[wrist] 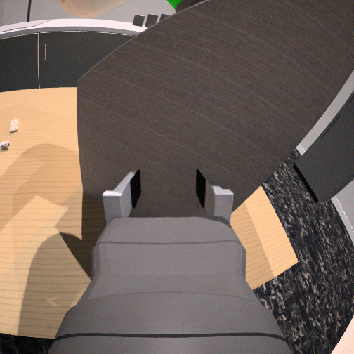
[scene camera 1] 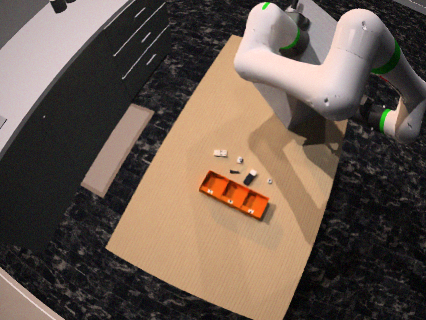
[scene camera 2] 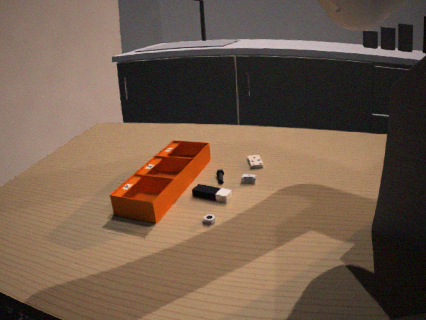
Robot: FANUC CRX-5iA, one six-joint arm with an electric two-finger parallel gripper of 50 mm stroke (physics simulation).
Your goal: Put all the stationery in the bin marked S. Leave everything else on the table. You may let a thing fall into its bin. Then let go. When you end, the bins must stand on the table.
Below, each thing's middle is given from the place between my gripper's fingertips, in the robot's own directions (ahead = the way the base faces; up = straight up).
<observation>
I see my gripper 450 mm short of the orange three-part bin (scene camera 2: 148,194), 260 mm to the left of it and 170 mm above it.
</observation>
